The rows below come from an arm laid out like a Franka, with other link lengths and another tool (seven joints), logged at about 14 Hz.
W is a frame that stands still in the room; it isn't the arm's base.
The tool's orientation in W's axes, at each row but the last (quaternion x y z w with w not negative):
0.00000 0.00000 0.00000 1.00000
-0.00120 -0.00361 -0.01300 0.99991
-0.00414 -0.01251 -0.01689 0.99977
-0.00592 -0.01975 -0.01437 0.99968
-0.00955 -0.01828 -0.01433 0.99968
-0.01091 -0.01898 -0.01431 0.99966
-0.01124 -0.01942 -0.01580 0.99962
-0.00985 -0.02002 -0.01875 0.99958
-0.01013 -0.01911 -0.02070 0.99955
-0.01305 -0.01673 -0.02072 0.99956
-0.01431 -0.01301 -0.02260 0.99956
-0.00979 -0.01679 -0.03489 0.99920
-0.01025 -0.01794 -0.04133 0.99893
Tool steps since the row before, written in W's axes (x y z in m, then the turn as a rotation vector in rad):
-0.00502 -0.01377 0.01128 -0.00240 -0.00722 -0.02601
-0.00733 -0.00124 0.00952 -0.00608 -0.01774 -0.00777
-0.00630 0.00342 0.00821 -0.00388 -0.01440 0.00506
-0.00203 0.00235 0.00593 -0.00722 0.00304 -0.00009
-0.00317 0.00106 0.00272 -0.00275 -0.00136 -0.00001
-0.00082 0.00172 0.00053 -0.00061 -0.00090 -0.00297
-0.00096 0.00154 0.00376 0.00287 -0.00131 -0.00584
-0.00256 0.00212 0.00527 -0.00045 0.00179 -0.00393
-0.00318 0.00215 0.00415 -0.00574 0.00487 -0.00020
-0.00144 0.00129 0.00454 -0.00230 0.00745 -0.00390
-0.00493 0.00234 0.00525 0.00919 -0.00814 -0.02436
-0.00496 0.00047 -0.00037 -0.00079 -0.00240 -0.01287
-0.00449 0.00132 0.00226 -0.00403 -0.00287 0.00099
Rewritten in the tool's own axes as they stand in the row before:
-0.00502 -0.01377 0.01128 -0.00240 -0.00722 -0.02601
-0.00723 -0.00145 0.00957 -0.00567 -0.01787 -0.00777
-0.00620 0.00314 0.00839 -0.00326 -0.01456 0.00503
-0.00186 0.00222 0.00603 -0.00730 0.00283 0.00023
-0.00310 0.00092 0.00285 -0.00271 -0.00144 0.00006
-0.00085 0.00168 0.00060 -0.00070 -0.00085 -0.00296
-0.00086 0.00143 0.00383 0.00268 -0.00109 -0.00597
-0.00242 0.00192 0.00541 -0.00067 0.00185 -0.00387
-0.00310 0.00193 0.00431 -0.00594 0.00463 0.00012
-0.00134 0.00111 0.00462 -0.00273 0.00744 -0.00362
-0.00489 0.00196 0.00544 0.00889 -0.00703 -0.02481
-0.00499 0.00013 -0.00020 -0.00106 -0.00221 -0.01288
-0.00450 0.00090 0.00244 -0.00374 -0.00321 0.00107

